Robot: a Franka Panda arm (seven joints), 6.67 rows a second.
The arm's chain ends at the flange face. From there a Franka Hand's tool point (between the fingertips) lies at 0.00 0.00 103.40 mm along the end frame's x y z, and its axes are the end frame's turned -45 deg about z.
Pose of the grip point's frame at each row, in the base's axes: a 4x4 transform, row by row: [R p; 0 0 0 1], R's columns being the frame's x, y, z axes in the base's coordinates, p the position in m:
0.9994 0.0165 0.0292 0.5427; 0.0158 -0.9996 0.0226 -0.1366; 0.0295 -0.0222 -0.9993 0.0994; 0 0 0 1
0.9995 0.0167 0.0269 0.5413; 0.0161 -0.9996 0.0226 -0.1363; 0.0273 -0.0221 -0.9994 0.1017; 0 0 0 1
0.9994 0.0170 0.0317 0.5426; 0.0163 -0.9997 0.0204 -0.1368; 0.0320 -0.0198 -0.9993 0.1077; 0 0 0 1
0.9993 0.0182 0.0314 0.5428; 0.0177 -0.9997 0.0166 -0.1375; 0.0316 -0.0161 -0.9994 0.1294; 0 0 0 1
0.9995 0.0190 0.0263 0.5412; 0.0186 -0.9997 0.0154 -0.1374; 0.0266 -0.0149 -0.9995 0.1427; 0 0 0 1
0.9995 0.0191 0.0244 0.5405; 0.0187 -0.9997 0.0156 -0.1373; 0.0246 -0.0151 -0.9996 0.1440; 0 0 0 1
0.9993 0.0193 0.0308 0.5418; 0.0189 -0.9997 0.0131 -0.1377; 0.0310 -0.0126 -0.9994 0.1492; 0 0 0 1
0.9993 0.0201 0.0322 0.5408; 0.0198 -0.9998 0.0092 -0.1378; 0.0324 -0.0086 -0.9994 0.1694; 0 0 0 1
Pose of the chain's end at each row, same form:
0.7183 -0.6950 0.0292 0.5397; -0.6957 -0.7180 0.0226 -0.1389; 0.0052 -0.0366 -0.9993 0.2027; 0 0 0 1
0.7186 -0.6949 0.0269 0.5385; -0.6954 -0.7182 0.0226 -0.1386; 0.0037 -0.0349 -0.9994 0.2050; 0 0 0 1
0.7187 -0.6947 0.0317 0.5393; -0.6954 -0.7184 0.0204 -0.1389; 0.0086 -0.0366 -0.9993 0.2110; 0 0 0 1
0.7195 -0.6937 0.0314 0.5396; -0.6944 -0.7194 0.0166 -0.1392; 0.0110 -0.0337 -0.9994 0.2327; 0 0 0 1
0.7202 -0.6933 0.0263 0.5385; -0.6937 -0.7200 0.0154 -0.1390; 0.0083 -0.0293 -0.9995 0.2460; 0 0 0 1
0.7203 -0.6932 0.0244 0.5380; -0.6937 -0.7201 0.0156 -0.1389; 0.0067 -0.0281 -0.9996 0.2474; 0 0 0 1
0.7203 -0.6930 0.0308 0.5386; -0.6935 -0.7203 0.0131 -0.1391; 0.0130 -0.0308 -0.9994 0.2525; 0 0 0 1
0.7208 -0.6924 0.0322 0.5375; -0.6930 -0.7210 0.0092 -0.1388; 0.0168 -0.0290 -0.9994 0.2727; 0 0 0 1

